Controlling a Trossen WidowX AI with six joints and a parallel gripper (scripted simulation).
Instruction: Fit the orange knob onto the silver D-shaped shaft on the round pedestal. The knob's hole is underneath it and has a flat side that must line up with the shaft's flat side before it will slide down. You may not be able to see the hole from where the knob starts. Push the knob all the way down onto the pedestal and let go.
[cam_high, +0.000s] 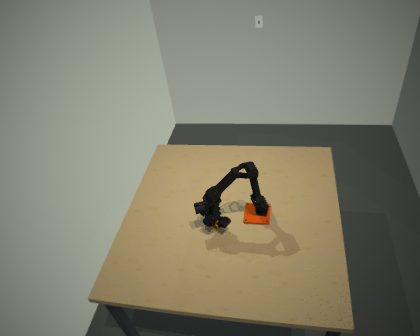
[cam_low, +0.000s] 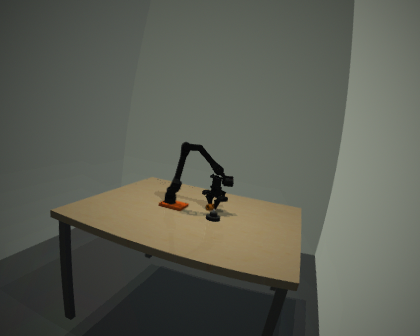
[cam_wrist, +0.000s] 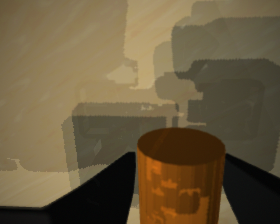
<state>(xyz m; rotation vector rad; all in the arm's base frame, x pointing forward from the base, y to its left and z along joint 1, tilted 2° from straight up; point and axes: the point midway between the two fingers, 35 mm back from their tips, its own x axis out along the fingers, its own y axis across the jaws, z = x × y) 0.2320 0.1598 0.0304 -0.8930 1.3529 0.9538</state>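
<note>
Right now the round dark pedestal is 80 mm ahead of my gripper tip, 170 mm to the right of it and 20 mm above it. The rest, counted from my gripper tip: orange knob: 10 mm above.
</note>
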